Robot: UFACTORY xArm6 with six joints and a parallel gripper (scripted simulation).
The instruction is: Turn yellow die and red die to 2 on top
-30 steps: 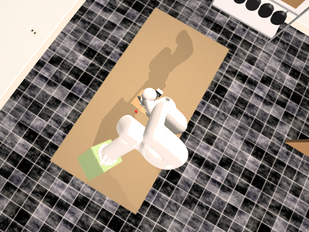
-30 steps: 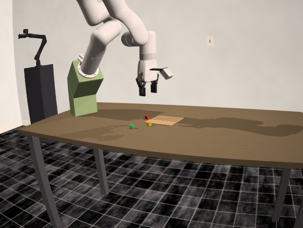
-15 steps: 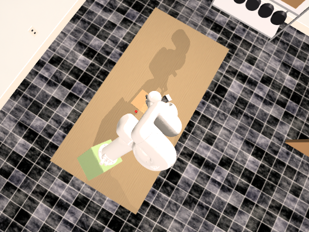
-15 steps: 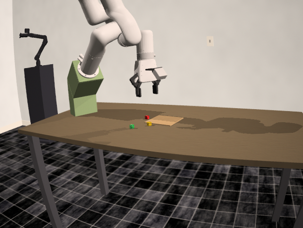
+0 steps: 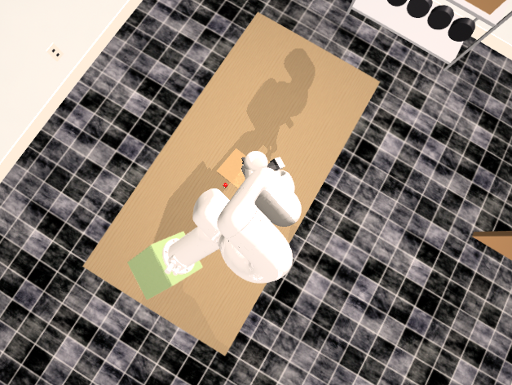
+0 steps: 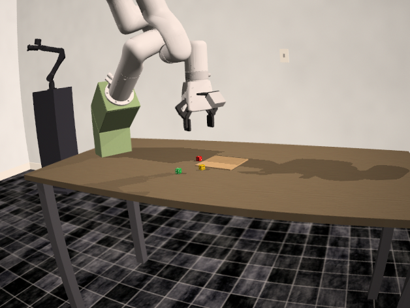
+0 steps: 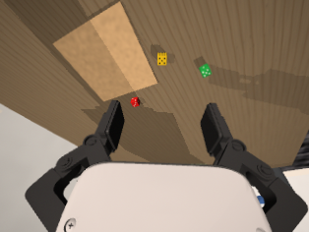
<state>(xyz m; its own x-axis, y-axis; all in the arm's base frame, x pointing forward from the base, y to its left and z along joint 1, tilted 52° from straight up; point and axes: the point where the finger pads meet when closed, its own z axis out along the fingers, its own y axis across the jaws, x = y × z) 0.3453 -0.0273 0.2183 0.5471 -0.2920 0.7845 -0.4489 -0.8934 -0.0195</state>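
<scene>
The yellow die lies 14 cm below my hand. The rest, counted from my hand: red die (4 cm behind, 11 cm to the left, 14 cm below); then green die (7 cm behind, 5 cm to the right, 14 cm below); then tan mat (5 cm ahead, 9 cm to the left, 15 cm below).
</scene>
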